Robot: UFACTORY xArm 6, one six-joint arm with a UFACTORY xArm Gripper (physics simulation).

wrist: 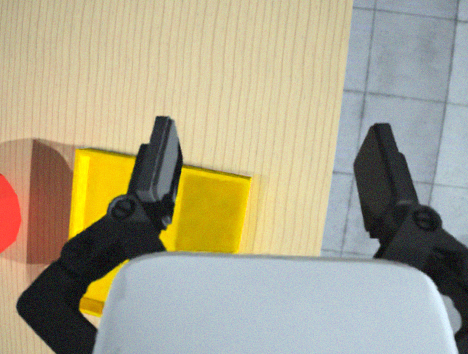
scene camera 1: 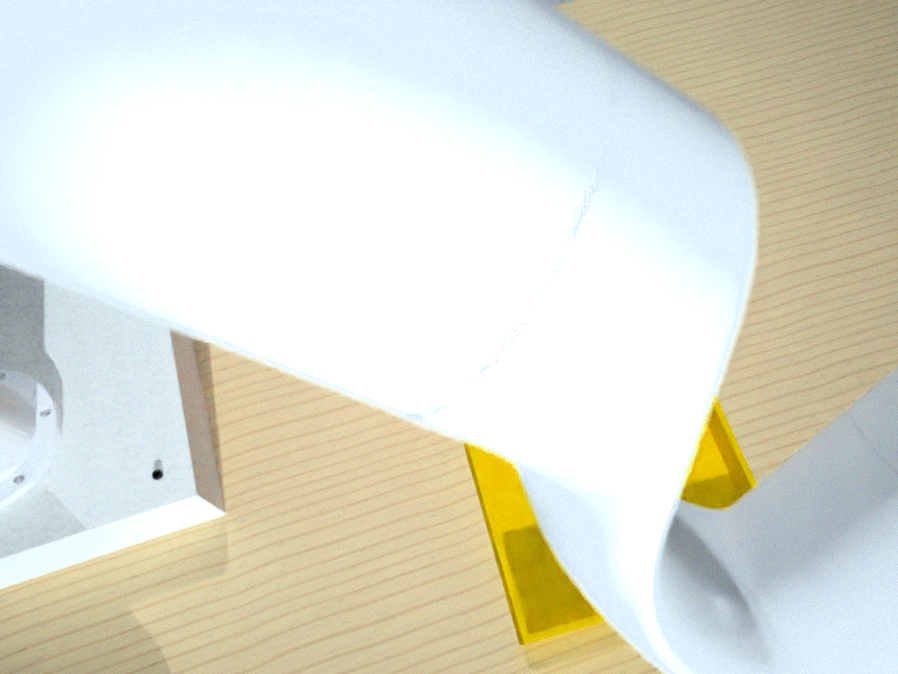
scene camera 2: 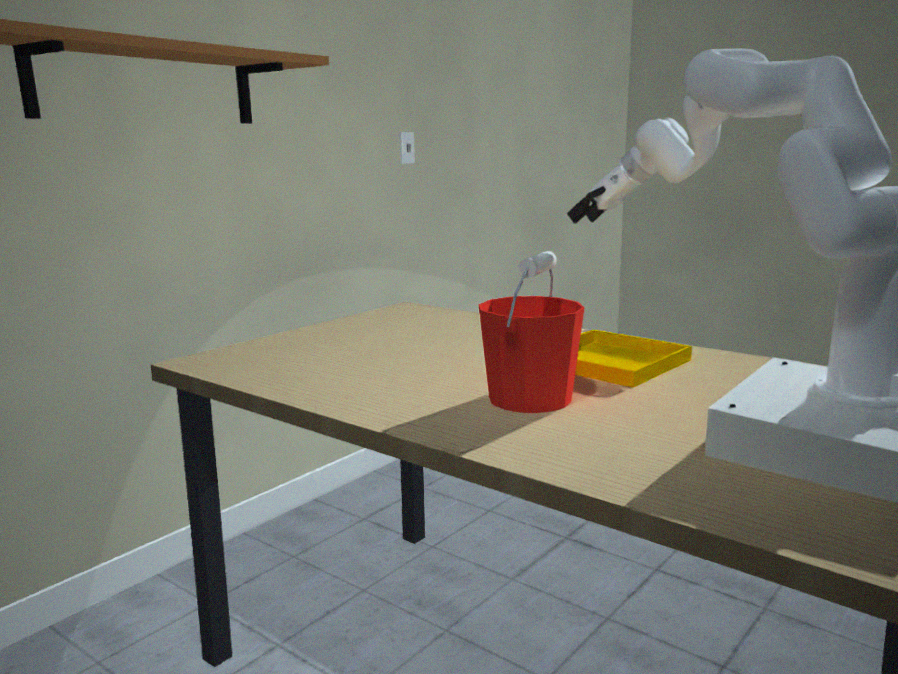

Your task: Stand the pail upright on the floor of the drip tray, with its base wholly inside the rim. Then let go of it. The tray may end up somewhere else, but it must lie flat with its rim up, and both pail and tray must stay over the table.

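Places are measured from the arm's base along level axes (x right, y down, z ahead), in millimetres.
Pixels of known places: gripper, fingertip midpoint: (wrist: 270, 139) (scene camera 2: 579, 218); arm's base at its link origin: (scene camera 2: 859, 392).
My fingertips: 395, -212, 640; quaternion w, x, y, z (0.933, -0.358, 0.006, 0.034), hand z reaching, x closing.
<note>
For each thing: its top centre in the pictures, then the offset to it from my fingertips, as dx, dy, dz. Level surfaces: height alone.
- yellow drip tray at its top centre: (scene camera 1: 609, 464) (wrist: 147, 250) (scene camera 2: 611, 348) -167, +259, -153
- white grip at its top centre: (scene camera 2: 538, 254) -474, +18, -126
- wooden table at its surface level: dy +291
The red pail (scene camera 2: 531, 362) (wrist: 7, 215) stands upright on the table beside the yellow drip tray (scene camera 1: 547, 580) (scene camera 2: 616, 372) (wrist: 212, 215), outside its rim. Its bail is raised, with the white grip (scene camera 2: 538, 264) above the opening. In the wrist view part of the pail shows at the left edge; in scene camera 1 it does not show. The tray lies flat, rim up, partly hidden by the arm in scene camera 1. My gripper (scene camera 2: 584, 216) (wrist: 270, 139) is open and empty, tilted downward, above and to the right of the pail's grip in scene camera 2.
The wooden table (scene camera 1: 326, 544) (scene camera 2: 326, 377) (wrist: 250, 75) ends at an edge right of the tray in the wrist view, with tiled floor beyond. The robot's white base block (scene camera 1: 116, 435) (scene camera 2: 797, 453) stands on the table. A wall shelf (scene camera 2: 166, 50) is at the upper left.
</note>
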